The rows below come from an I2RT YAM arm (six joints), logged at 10 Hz.
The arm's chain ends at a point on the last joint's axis. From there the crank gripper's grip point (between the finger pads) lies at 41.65 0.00 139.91 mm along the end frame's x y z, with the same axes.
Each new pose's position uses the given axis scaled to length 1; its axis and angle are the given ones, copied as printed.
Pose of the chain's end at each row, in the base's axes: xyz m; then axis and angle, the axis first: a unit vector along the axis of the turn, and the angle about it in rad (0 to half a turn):
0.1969 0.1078 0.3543 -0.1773 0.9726 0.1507 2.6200
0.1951 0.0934 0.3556 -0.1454 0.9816 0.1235 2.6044
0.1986 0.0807 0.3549 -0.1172 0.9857 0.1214 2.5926
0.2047 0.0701 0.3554 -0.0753 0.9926 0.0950 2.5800
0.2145 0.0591 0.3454 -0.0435 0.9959 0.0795 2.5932
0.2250 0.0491 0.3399 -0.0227 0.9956 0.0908 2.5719
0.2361 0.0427 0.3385 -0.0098 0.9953 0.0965 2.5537
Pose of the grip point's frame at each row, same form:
0.2241 0.1482 0.2167 -0.1773 0.9726 0.1507 2.6200
0.2266 0.1269 0.2171 -0.1454 0.9816 0.1235 2.6044
0.2324 0.1140 0.2168 -0.1172 0.9857 0.1214 2.5926
0.2420 0.0964 0.2167 -0.0753 0.9926 0.0950 2.5800
0.2508 0.0812 0.2058 -0.0435 0.9959 0.0795 2.5932
0.2646 0.0744 0.2017 -0.0227 0.9956 0.0908 2.5719
0.2784 0.0696 0.2014 -0.0098 0.9953 0.0965 2.5537

